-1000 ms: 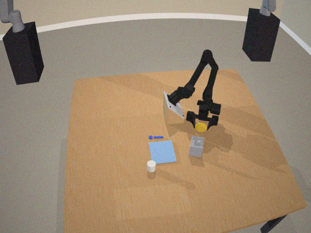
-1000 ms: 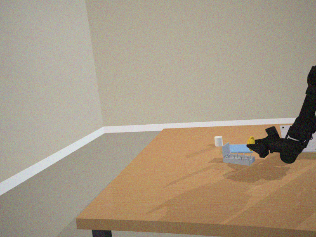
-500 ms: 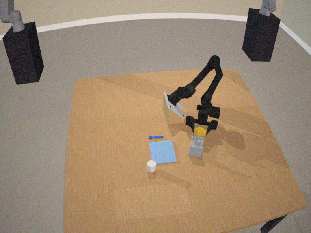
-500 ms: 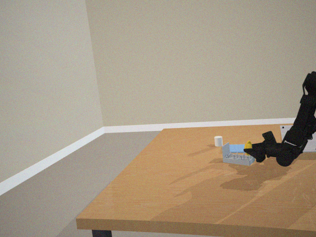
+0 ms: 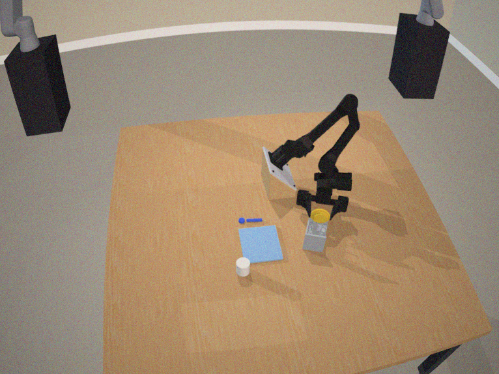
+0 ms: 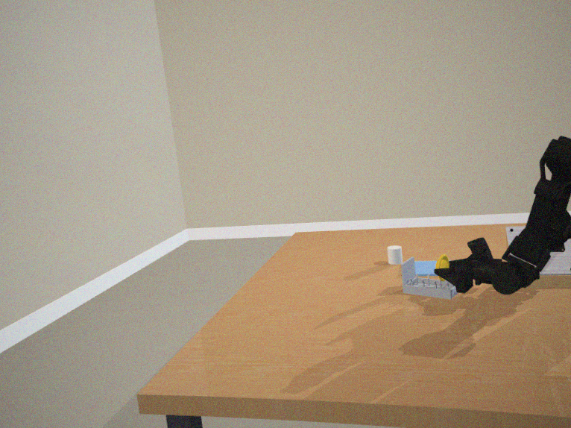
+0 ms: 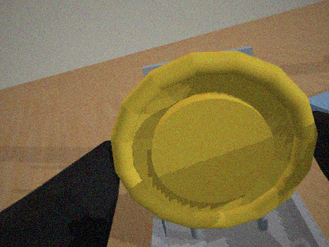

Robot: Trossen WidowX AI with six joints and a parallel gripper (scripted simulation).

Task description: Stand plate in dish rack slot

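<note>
The grey dish rack lies 5 cm below my gripper tip, 2 cm ahead of it and 1 cm to the right of it. From my gripper tip the other things lie so: light blue mat (21 cm to the right, 7 cm below, 3 cm ahead); then blue spoon (24 cm to the right, 8 cm behind, 7 cm below); then yellow plate (1 cm behind).
</note>
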